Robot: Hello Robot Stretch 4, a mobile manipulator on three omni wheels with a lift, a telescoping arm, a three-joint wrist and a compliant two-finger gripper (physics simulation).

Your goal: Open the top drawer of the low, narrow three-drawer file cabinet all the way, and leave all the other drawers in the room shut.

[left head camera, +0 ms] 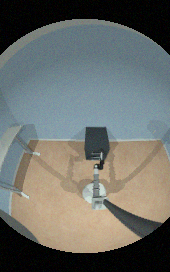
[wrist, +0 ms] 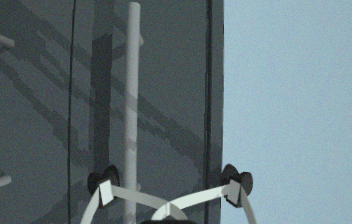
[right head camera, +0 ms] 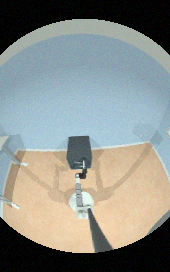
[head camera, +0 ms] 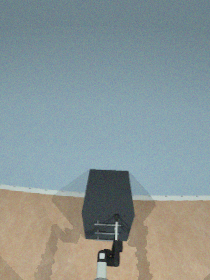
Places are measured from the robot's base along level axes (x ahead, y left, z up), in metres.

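Pixels of known places: gripper, fingertip midpoint: (left head camera: pixel 100 150) (wrist: pixel 171 178) (right head camera: pixel 83 159) (head camera: pixel 116 218).
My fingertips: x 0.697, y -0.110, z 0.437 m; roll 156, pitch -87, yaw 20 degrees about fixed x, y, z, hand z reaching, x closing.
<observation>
Behind a point stands the place of what it marks.
The low, dark grey file cabinet (head camera: pixel 107 192) @(x 0.920, y -0.033, z 0.493 m) (left head camera: pixel 96 140) @(x 0.862, y -0.042, z 0.493 m) (right head camera: pixel 79 148) @(x 0.886, y -0.061, z 0.493 m) stands against the wall, its drawers shut. In the wrist view, which is turned sideways, the top drawer front (wrist: pixel 172 75) @(x 0.696, y 0.004, z 0.437 m) is the rightmost panel. Its pale bar handle (wrist: pixel 132 80) @(x 0.659, y -0.007, z 0.401 m) runs up and down the picture, between the two fingertips and nearer the left one. My gripper (head camera: pixel 117 218) @(x 0.697, y -0.110, z 0.437 m) (wrist: pixel 171 178) @(x 0.697, y -0.110, z 0.437 m) is open, with nothing gripped, at the right part of the cabinet's front, close to the top handle (head camera: pixel 104 224) @(x 0.664, y -0.013, z 0.404 m). The exact depth of the fingertips past the bar is hard to tell.
The second drawer front (wrist: pixel 35 120) @(x 0.695, y -0.048, z 0.280 m) lies left of the top one in the wrist view. A blue wall (head camera: pixel 105 100) @(x 1.244, y 0.011, z 1.244 m) (wrist: pixel 290 100) @(x 1.244, y 0.007, z 0.841 m) rises behind the cabinet. A pale piece of furniture (left head camera: pixel 9 142) @(x 0.706, y 2.195, z 0.524 m) with white legs stands at the far left. The robot's base (left head camera: pixel 90 193) @(x -0.013, y 0.059, z 0.187 m) is in front of the cabinet.
</observation>
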